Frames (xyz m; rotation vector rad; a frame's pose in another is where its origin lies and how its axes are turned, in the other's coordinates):
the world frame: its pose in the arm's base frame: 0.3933 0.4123 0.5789 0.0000 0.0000 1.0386
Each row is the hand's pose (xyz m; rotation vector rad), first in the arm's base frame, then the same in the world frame.
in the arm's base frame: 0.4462 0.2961 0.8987 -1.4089 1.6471 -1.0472
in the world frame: -0.0733 -0.1045 0.3198 -0.4623 2.4260 -1.5595
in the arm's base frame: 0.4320 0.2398 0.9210 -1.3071 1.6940 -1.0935
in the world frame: -0.1290 -0.1209 0.3421 -0.3369 2.4275 -1.6161
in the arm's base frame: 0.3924 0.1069 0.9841 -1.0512 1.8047 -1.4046
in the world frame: -0.2636 -0.1542 0.4052 -0.0201 2.4756 -1.9236
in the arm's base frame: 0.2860 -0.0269 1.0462 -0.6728 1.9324 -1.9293
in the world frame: -0.4329 -0.1304 0.4673 -0.3689 -1.9792 1.8762
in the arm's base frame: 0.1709 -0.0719 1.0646 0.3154 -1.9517 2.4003
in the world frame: -0.5301 -0.0541 0.4857 -0.5659 -1.5078 1.6774
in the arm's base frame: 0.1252 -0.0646 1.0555 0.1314 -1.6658 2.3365
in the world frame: -0.5470 -0.0110 0.4766 -0.5903 -1.2520 1.5205
